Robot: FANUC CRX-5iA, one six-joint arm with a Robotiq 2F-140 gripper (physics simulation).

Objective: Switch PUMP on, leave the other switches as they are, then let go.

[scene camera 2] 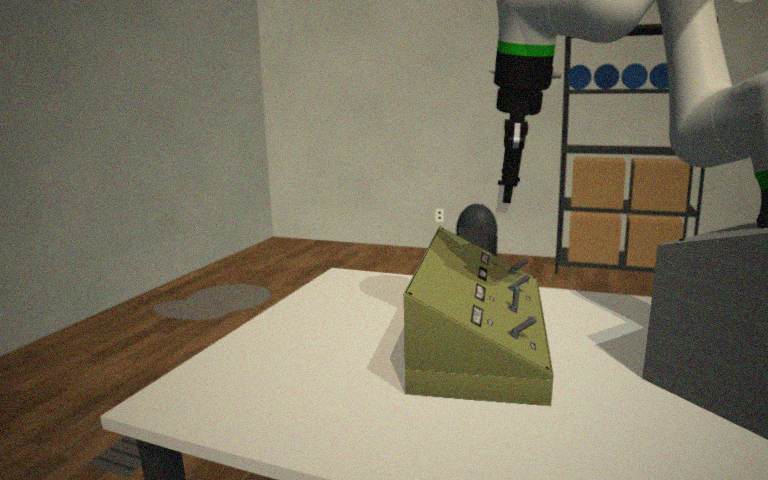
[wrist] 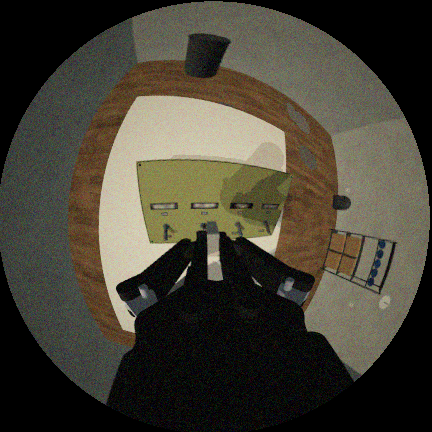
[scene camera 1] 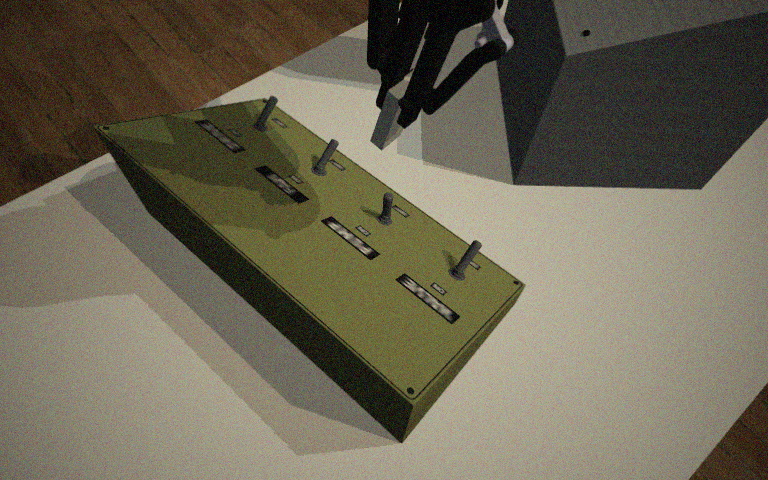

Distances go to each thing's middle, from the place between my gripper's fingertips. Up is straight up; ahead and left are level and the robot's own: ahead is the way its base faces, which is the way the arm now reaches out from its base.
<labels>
Right now the olive sloped switch panel (scene camera 1: pixel 376 302) is 5 cm ahead of my hand, 7 cm to the right of it and 20 cm below it.
</labels>
